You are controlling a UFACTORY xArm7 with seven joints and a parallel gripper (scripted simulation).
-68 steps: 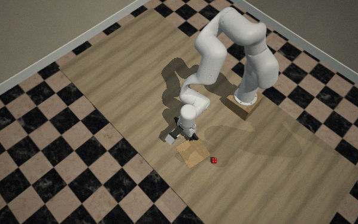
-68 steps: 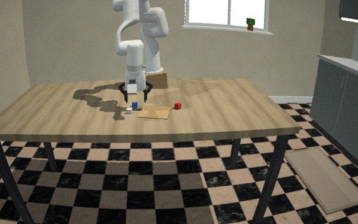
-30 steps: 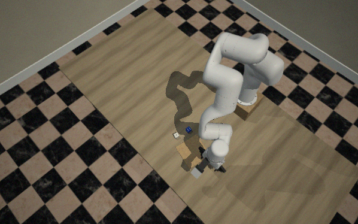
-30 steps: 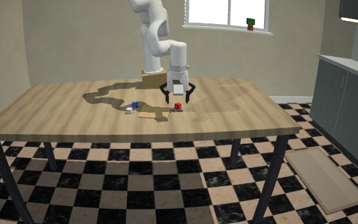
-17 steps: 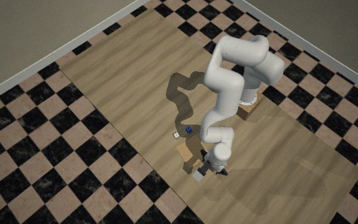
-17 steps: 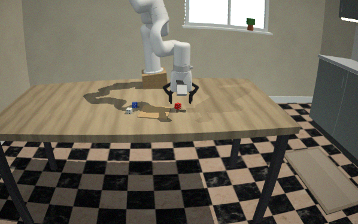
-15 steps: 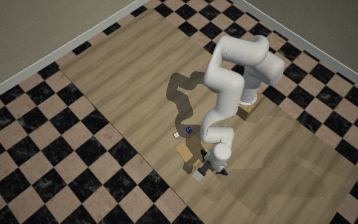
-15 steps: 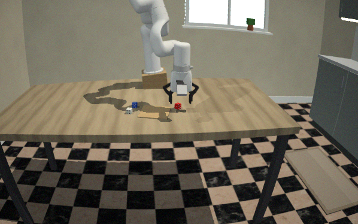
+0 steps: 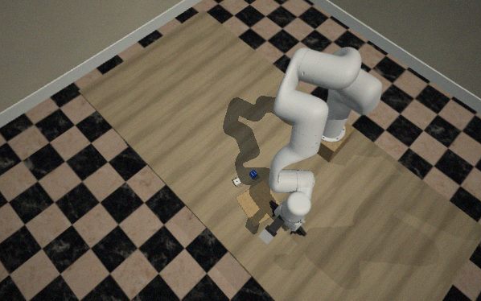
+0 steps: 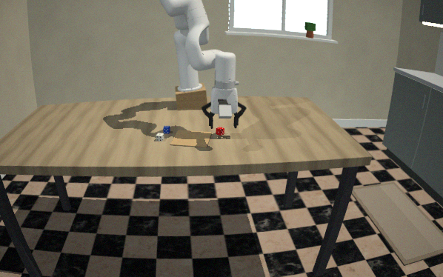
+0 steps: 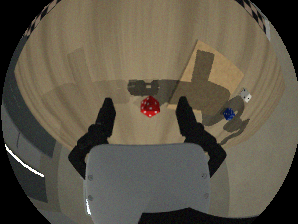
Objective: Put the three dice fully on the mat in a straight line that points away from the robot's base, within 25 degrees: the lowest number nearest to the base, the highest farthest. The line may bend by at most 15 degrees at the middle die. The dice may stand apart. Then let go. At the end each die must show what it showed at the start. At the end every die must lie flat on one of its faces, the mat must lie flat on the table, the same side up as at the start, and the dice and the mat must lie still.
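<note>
My hand is 4 cm past the red die and 4 cm above it. Also, from my hand: blue die (10 cm behind, 21 cm to the right, 4 cm below); white die (3 cm behind, 25 cm to the right, 4 cm below); tan mat (2 cm behind, 12 cm to the right, 5 cm below).
</note>
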